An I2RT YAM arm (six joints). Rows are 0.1 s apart.
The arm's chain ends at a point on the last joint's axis. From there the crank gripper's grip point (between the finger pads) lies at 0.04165 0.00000 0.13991 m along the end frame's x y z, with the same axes.
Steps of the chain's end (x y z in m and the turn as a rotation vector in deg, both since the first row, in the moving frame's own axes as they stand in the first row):
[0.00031 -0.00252 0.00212 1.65 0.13 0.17]
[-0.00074 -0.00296 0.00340 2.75 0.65 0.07]
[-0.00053 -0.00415 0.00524 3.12 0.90 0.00]
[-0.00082 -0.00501 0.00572 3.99 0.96 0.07]
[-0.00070 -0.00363 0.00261 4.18 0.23 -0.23]
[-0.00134 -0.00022 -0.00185 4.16 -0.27 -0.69]
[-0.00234 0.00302 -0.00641 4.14 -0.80 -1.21]
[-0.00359 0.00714 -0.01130 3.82 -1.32 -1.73]
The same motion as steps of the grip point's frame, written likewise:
[0.00063 -0.00642 0.00197 1.65 0.13 0.17]
[0.00085 -0.00961 0.00276 2.75 0.65 0.07]
[0.00166 -0.01175 0.00436 3.12 0.90 0.00]
[0.00152 -0.01467 0.00467 3.99 0.96 0.07]
[-0.00016 -0.01399 0.00206 4.18 0.23 -0.23]
[-0.00206 -0.01087 -0.00204 4.16 -0.27 -0.69]
[-0.00441 -0.00796 -0.00624 4.14 -0.80 -1.21]
[-0.00698 -0.00342 -0.01073 3.82 -1.32 -1.73]

